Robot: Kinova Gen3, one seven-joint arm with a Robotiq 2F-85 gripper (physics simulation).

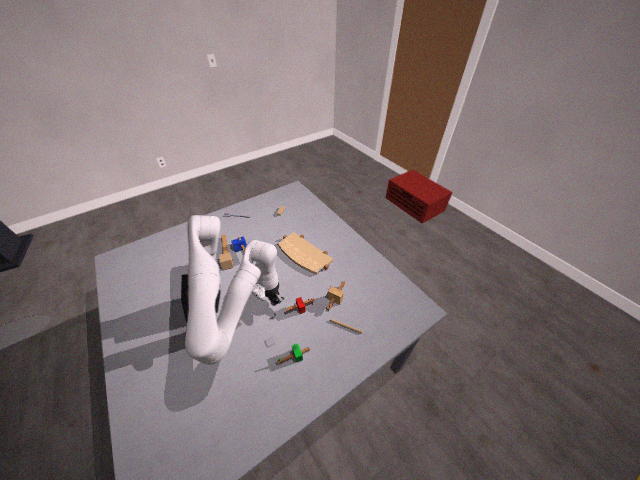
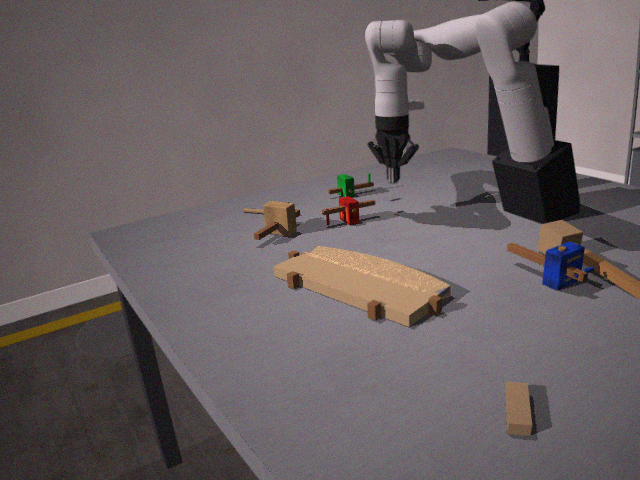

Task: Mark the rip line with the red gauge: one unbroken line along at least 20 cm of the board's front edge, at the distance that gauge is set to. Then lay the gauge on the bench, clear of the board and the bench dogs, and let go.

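Seen in the pictures: gripper, fingertip midpoint: (image 1: 274,304) (image 2: 393,182); arm's base, origin of the base link: (image 2: 531,151).
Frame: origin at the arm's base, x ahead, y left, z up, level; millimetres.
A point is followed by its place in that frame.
Note:
The red gauge (image 1: 300,305) @(x 358, y -219, z -101 mm) (image 2: 348,210) @(x 376, y -181, z -118 mm) lies on the bench, its brown beam through the red block and a pin at one end. My gripper (image 1: 279,300) @(x 255, y -181, z -73 mm) (image 2: 393,176) @(x 255, y -181, z -73 mm) is shut, its fingertips together with nothing between them. It points down above the bench, beside the red gauge and apart from it. The pale wooden board (image 1: 306,253) @(x 507, y 77, z -134 mm) (image 2: 341,279) @(x 536, y 98, z -134 mm) lies flat, with one long edge curved. Brown bench dogs stand against it, among them one at a long edge (image 2: 374,310) @(x 539, y 216, z -137 mm) and one at an end (image 2: 435,304) @(x 452, y 253, z -135 mm). I cannot make out a marked line on the board.
A green gauge (image 1: 297,352) @(x 272, y -402, z -101 mm) (image 2: 345,184) @(x 286, y -370, z -116 mm), a blue gauge (image 1: 238,243) @(x 195, y 265, z -96 mm) (image 2: 554,268) @(x 232, y 291, z -116 mm), a wooden tool with a block head (image 1: 334,295) @(x 512, y -239, z -95 mm) (image 2: 279,214) @(x 531, y -208, z -105 mm), a mallet (image 1: 225,260) @(x 109, y 174, z -95 mm) (image 2: 559,235) @(x 139, y 217, z -101 mm), a rod (image 1: 345,326) @(x 501, y -368, z -145 mm), a small wood block (image 1: 280,210) @(x 500, y 486, z -139 mm) (image 2: 517,405) @(x 510, y 496, z -139 mm) and a thin metal tool (image 1: 236,215) @(x 237, y 570, z -149 mm) lie around.

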